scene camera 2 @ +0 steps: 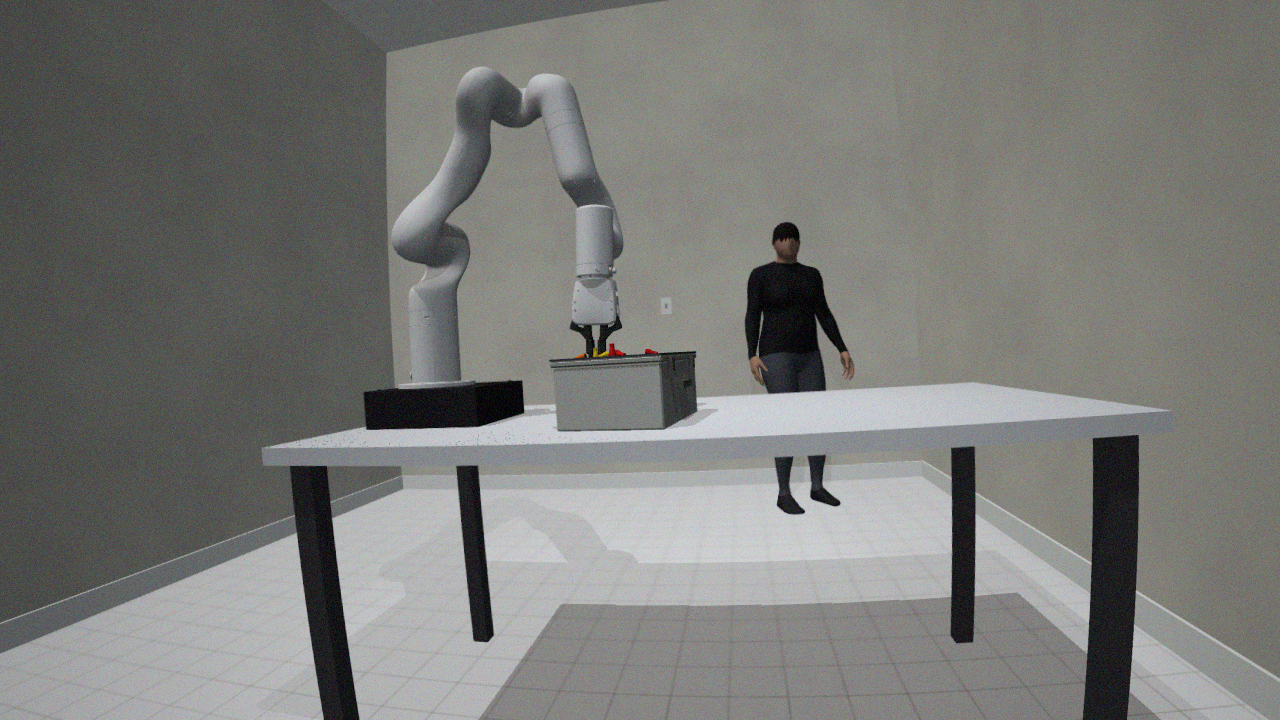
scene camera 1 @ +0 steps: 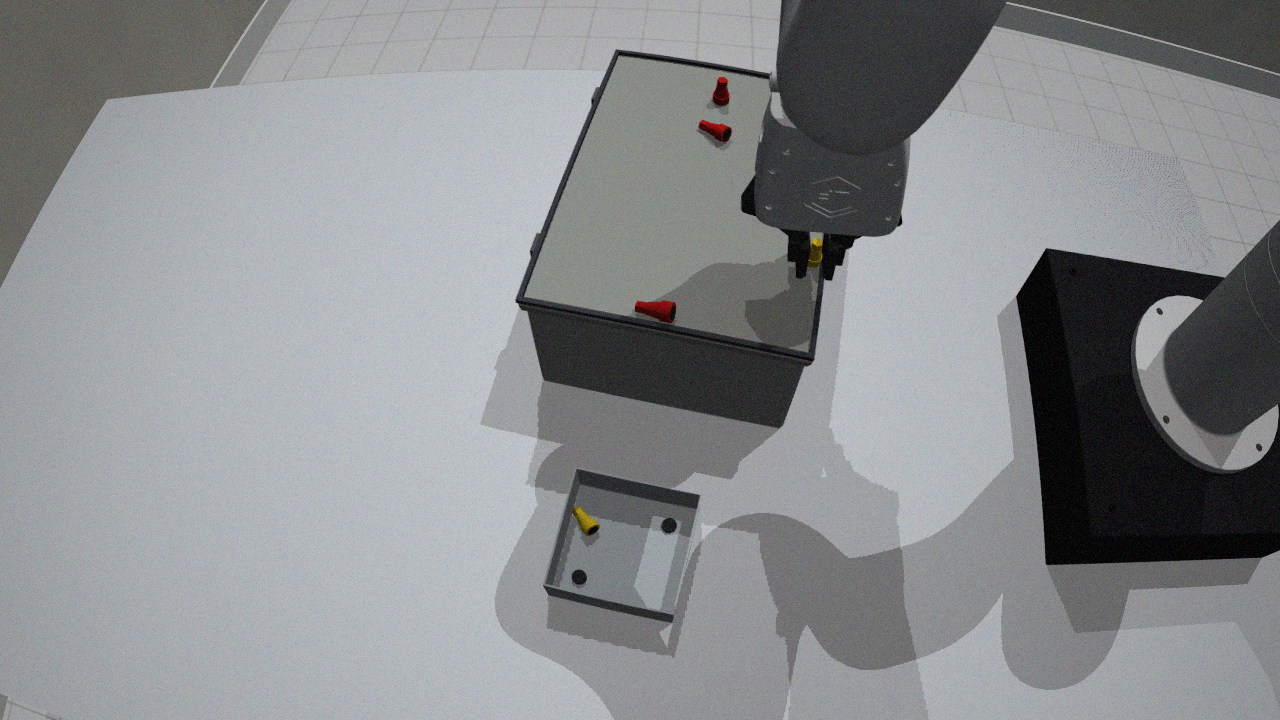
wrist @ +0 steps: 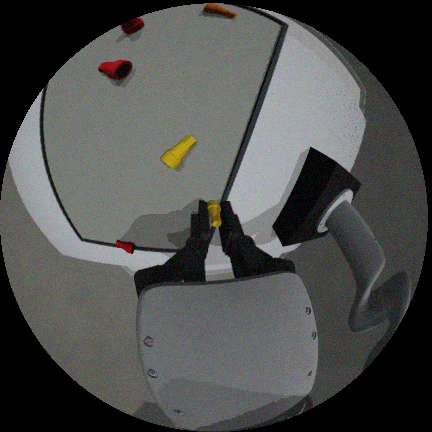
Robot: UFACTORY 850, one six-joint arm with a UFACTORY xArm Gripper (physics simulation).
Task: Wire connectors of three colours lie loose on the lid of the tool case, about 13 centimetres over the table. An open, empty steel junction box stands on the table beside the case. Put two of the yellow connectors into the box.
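My gripper [scene camera 1: 816, 268] [scene camera 2: 596, 351] [wrist: 211, 211] is shut on an upright yellow connector [scene camera 1: 815, 251] [wrist: 215, 214], low over the lid near its robot-side edge. Whether the connector touches the lid cannot be told. Another yellow connector [wrist: 179, 152] lies on its side on the lid of the tool case [scene camera 1: 644, 197] [scene camera 2: 608, 394] [wrist: 125, 165]; the gripper hides it in scene camera 1. A third yellow connector [scene camera 1: 586, 521] lies inside the grey junction box [scene camera 1: 608, 604], near its left wall. The box stands on the table beside the case.
Red connectors [scene camera 1: 721, 91] [scene camera 1: 714, 130] [scene camera 1: 656, 310] [wrist: 115, 69] are on the lid, one near its box-side edge. An orange connector [wrist: 220, 10] lies near the lid's far end. The black robot base [scene camera 1: 1092, 501] [scene camera 2: 420, 407] is to the right in scene camera 1. A person [scene camera 2: 787, 313] stands behind the table.
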